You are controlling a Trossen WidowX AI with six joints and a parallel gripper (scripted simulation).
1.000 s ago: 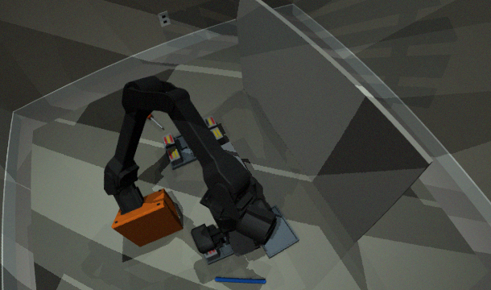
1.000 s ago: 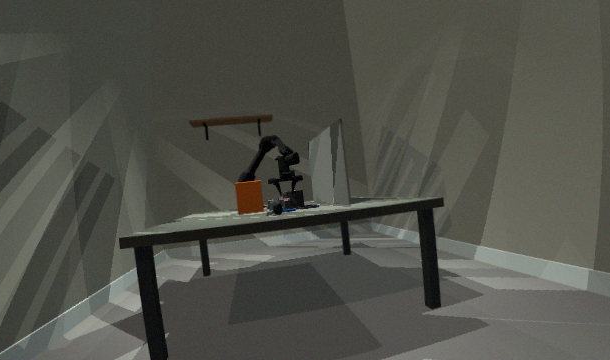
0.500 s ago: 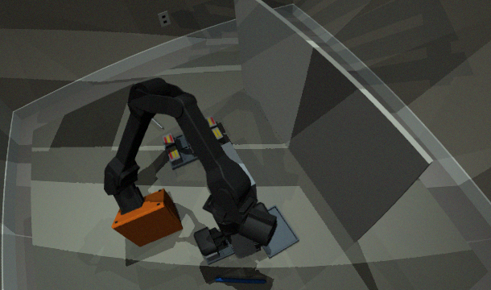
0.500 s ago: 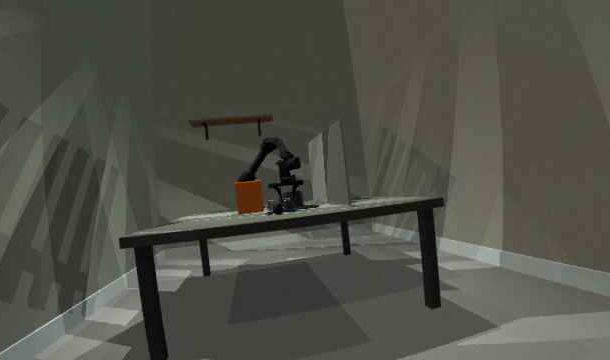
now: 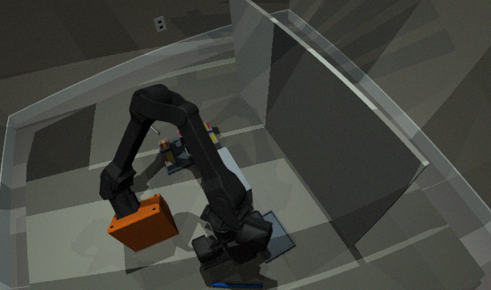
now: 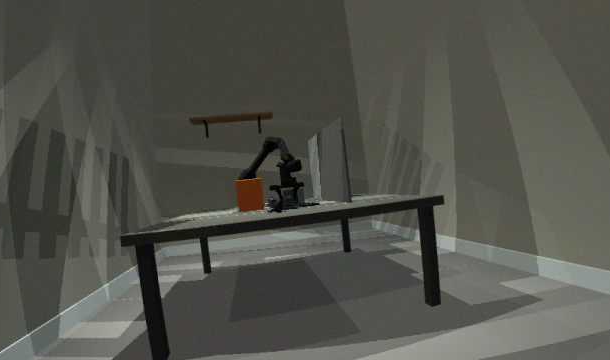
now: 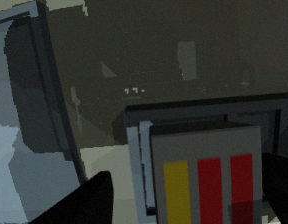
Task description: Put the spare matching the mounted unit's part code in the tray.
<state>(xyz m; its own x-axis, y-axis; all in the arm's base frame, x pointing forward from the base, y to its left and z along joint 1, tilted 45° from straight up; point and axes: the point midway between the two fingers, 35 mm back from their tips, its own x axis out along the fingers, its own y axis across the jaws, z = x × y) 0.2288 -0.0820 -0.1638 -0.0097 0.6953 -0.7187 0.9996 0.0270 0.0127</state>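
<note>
My gripper tip is 10 cm short of the dark grey tray, 3 cm above it and 1 cm to the left of it. The rest, counted from my gripper tip: grey mounted unit (19 cm to the left, 5 cm ahead, 2 cm above); blue pen (10 cm to the right, 4 cm behind, 3 cm below).
</note>
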